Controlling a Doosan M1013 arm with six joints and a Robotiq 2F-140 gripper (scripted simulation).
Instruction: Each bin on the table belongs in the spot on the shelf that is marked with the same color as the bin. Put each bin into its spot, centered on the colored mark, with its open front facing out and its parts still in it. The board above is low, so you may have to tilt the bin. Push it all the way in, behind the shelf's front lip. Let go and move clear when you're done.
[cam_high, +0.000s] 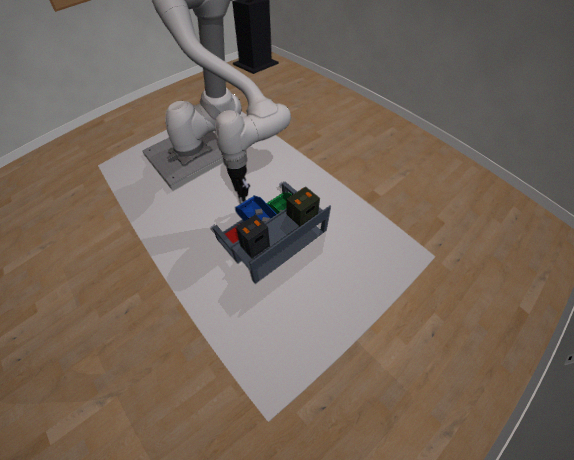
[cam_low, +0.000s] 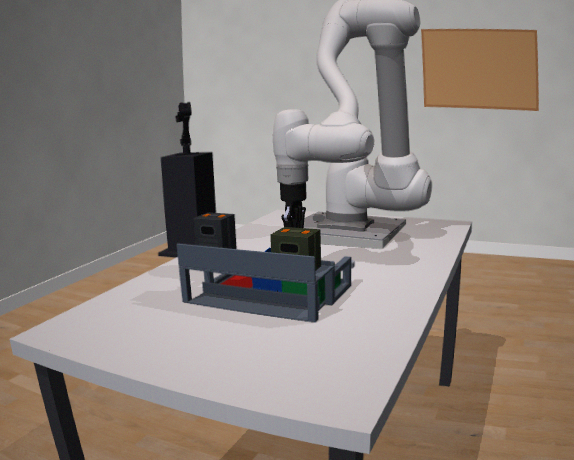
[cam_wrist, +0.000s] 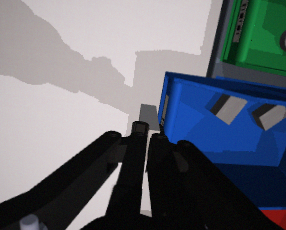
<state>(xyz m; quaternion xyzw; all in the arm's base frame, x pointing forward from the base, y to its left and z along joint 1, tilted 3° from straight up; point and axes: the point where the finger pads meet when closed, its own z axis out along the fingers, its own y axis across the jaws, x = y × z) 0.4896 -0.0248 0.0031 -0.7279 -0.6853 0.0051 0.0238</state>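
Now: the blue bin 100 mm ahead of my hand and 10 mm to the right of it. Round my hand: green bin: 160 mm ahead, 110 mm to the left, 10 mm below; then red mark: 150 mm ahead, 120 mm to the right, 50 mm below; then blue mark: 160 mm ahead, 50 mm below, 10 mm to the right.
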